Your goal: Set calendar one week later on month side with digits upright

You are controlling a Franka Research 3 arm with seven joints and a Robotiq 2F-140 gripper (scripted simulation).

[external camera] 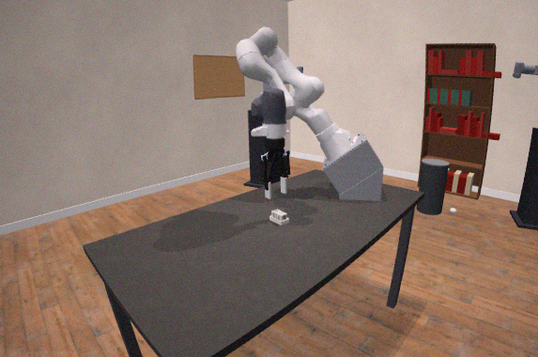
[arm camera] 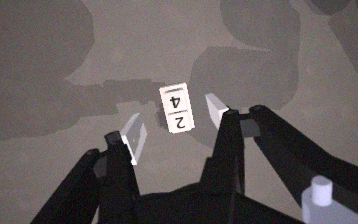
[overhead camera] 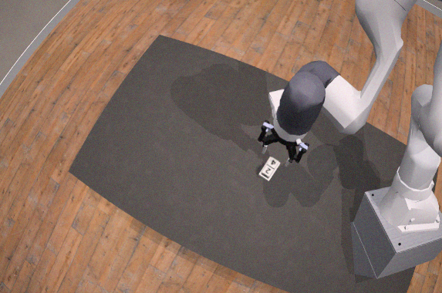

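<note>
The white cube is 11 cm below my hand. The rest, counted from my hand: white tray (13 cm below, 2 cm to the left).
</note>
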